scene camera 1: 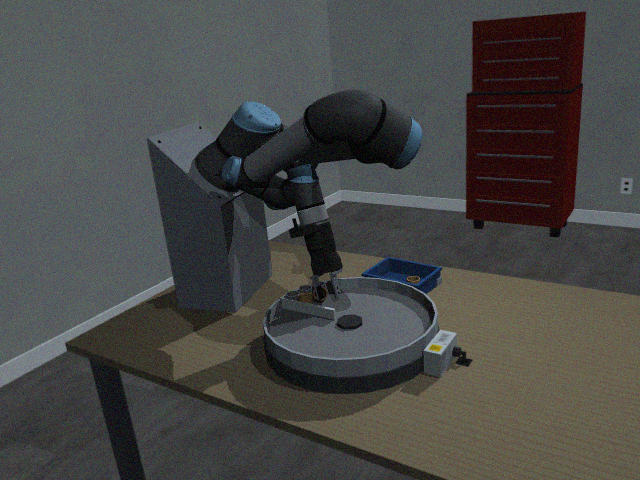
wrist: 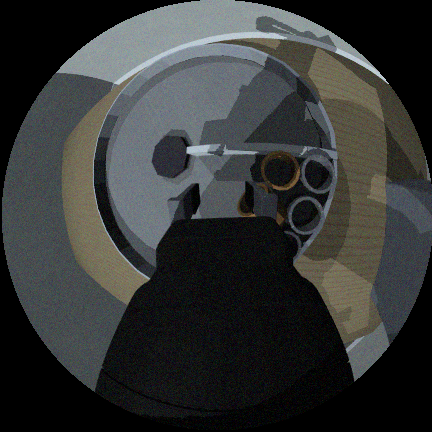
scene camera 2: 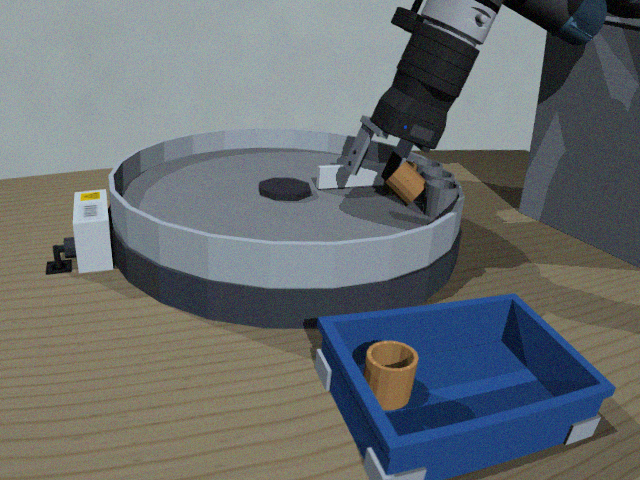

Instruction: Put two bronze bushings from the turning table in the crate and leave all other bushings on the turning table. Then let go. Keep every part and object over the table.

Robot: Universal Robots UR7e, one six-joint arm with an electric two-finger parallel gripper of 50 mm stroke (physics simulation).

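Frame: origin at the arm's base, x left, y back, z up, level; metres.
Seen in the pictures: gripper, between the fingertips: [scene camera 1: 329,297] [wrist: 221,191] [scene camera 2: 368,176]; arm's base, origin of its link: [scene camera 1: 218,172].
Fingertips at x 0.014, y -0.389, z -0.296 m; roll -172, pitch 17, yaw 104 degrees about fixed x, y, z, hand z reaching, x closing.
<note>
Pixels of each thing's top centre, then the offset from my fingertips to it. "*": a spot on its surface instead.
- tilted bronze bushing, centre of its top: [wrist: 261,213] [scene camera 2: 408,162] [scene camera 1: 318,285] dx +0.008, dy +0.044, dz +0.020 m
- blue crate, centre of its top: [scene camera 2: 468,355] [scene camera 1: 401,270] dx +0.306, dy -0.005, dz -0.034 m
- white bar, a spot on its surface: [wrist: 240,151] [scene camera 1: 315,308] * dx -0.047, dy +0.008, dz -0.013 m
- dark hub, centre of its top: [scene camera 2: 284,185] [wrist: 167,155] [scene camera 1: 349,320] dx -0.031, dy -0.093, dz -0.023 m
- white box, centre of its top: [scene camera 2: 90,205] [scene camera 1: 440,341] dx +0.014, dy -0.323, dz -0.026 m
My open gripper [scene camera 1: 327,294] [scene camera 2: 373,171] [wrist: 221,191] is low over the turning table [scene camera 1: 346,364] [scene camera 2: 258,263] [wrist: 150,110]. One finger is against or just inside a tilted bronze bushing [scene camera 2: 406,181]; the exact contact is hidden. This bushing also shows partly behind that finger in the wrist view. Another bronze bushing [wrist: 279,188] stands beside the white bar. Several grey bushings [scene camera 2: 439,198] [wrist: 306,233] stand near the rim. One bronze bushing [scene camera 1: 413,281] [scene camera 2: 391,384] stands upright in the blue crate [scene camera 1: 433,283] [scene camera 2: 506,439].
A white bar [scene camera 1: 310,308] [scene camera 2: 330,177] [wrist: 240,151] runs from near the dark hub [scene camera 1: 349,321] [scene camera 2: 284,189] [wrist: 170,156] to the rim. A white box [scene camera 1: 439,353] [scene camera 2: 93,232] stands beside the turning table. The grey robot pedestal [scene camera 1: 201,248] is behind.
</note>
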